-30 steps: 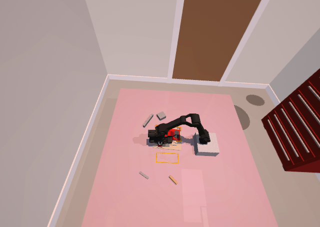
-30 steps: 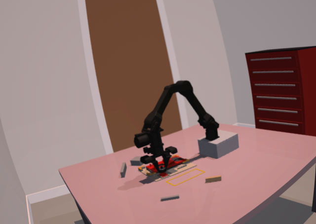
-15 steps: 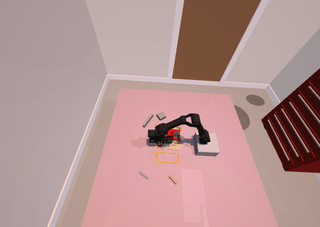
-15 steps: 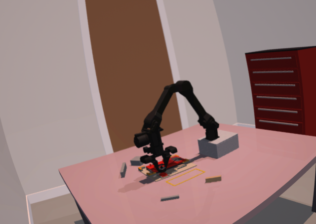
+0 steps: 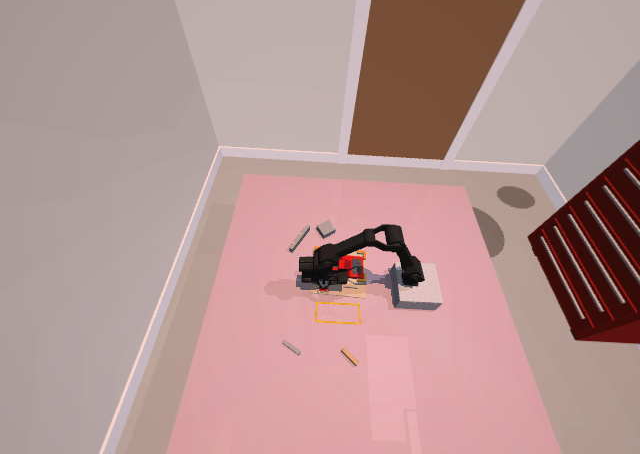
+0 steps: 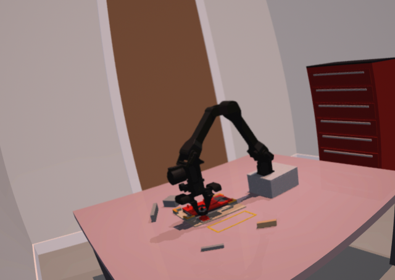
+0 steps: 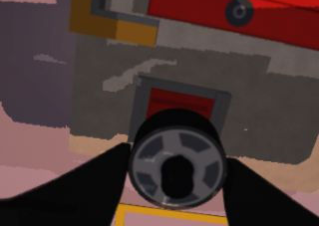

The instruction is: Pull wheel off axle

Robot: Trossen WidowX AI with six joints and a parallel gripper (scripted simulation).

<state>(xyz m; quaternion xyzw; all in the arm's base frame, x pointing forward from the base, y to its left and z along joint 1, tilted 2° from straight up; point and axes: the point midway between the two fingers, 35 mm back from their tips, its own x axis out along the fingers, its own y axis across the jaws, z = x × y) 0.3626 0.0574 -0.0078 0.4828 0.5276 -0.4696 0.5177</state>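
Now: gripper tip right at the dark wheel. The rest, counted from my gripper tip: grey bar 260 mm to the left, 90 mm ahead, 40 mm below; tan bar 270 mm to the left, 140 mm behind, 30 mm below.
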